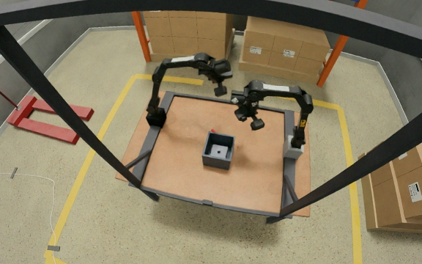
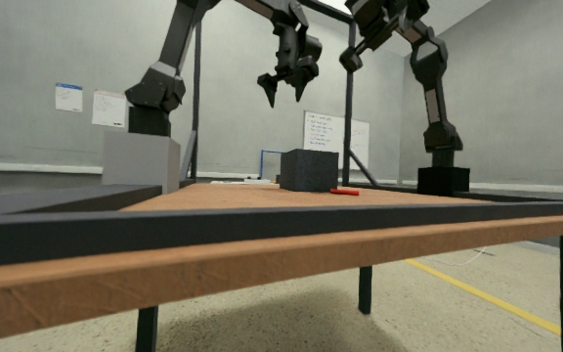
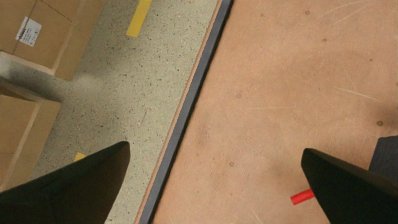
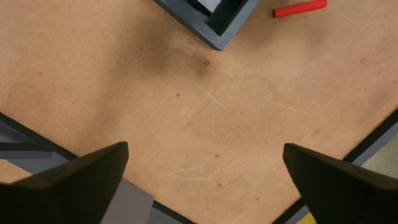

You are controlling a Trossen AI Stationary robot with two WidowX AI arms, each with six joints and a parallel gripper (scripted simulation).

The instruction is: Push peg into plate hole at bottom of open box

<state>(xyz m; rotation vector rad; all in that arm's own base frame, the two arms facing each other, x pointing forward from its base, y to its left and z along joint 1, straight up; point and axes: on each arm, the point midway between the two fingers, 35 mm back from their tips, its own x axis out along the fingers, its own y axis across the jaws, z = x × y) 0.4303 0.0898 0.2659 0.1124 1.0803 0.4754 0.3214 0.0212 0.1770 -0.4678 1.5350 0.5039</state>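
My left hand is 11 cm past the red peg, 1 cm to the right of it and 36 cm above it. Also, from my left hand: dark frame rail (18 cm ahead, 2 cm to the right, 36 cm below); then light plate (26 cm behind, 5 cm to the right, 32 cm below).
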